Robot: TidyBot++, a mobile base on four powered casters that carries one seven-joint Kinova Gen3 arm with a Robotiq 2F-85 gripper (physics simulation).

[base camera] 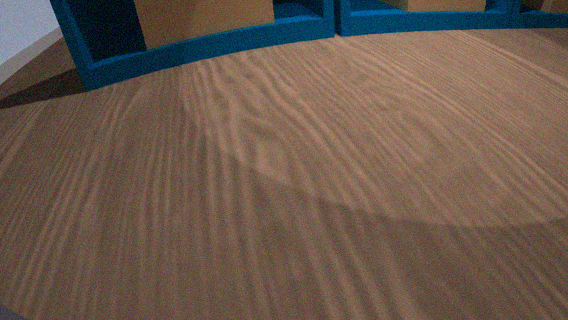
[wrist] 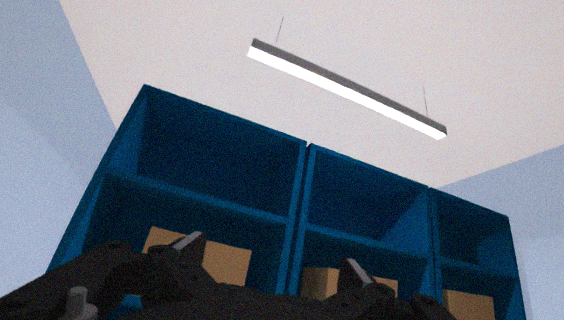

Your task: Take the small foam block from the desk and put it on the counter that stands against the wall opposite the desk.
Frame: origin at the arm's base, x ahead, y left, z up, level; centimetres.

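Where they show: gripper, fingertip midpoint: point(wrist: 271, 261).
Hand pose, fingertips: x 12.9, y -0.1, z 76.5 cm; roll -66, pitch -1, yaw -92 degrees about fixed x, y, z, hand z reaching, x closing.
After its pixels a point has its place.
My gripper point(wrist: 271, 261) @[x 12.9, y -0.1, z 76.5 cm] is open, its two fingers wide apart at the bottom of the wrist view, with no object between them. It points up toward the upper part of a blue shelf unit. The small foam block, the desk and the counter do not show in either view.
The blue shelf unit point(base camera: 210, 49) @[x 106.7, y 29.2, z -36.6 cm] point(wrist: 295, 215) @[x 117.8, y -13.1, z 107.2 cm] stands ahead, with cardboard boxes point(base camera: 205, 20) point(wrist: 227, 260) in its compartments. A wooden floor point(base camera: 300, 150) @[x 54.0, y 1.0, z -39.6 cm] lies before it. A lit lamp point(wrist: 345, 90) @[x 89.8, y -25.7, z 168.1 cm] hangs from the ceiling. A pale wall point(base camera: 25, 30) @[x 181.7, y 183.7, z -20.7 cm] point(wrist: 40, 150) @[x 165.4, y 179.4, z 126.1 cm] is at the left.
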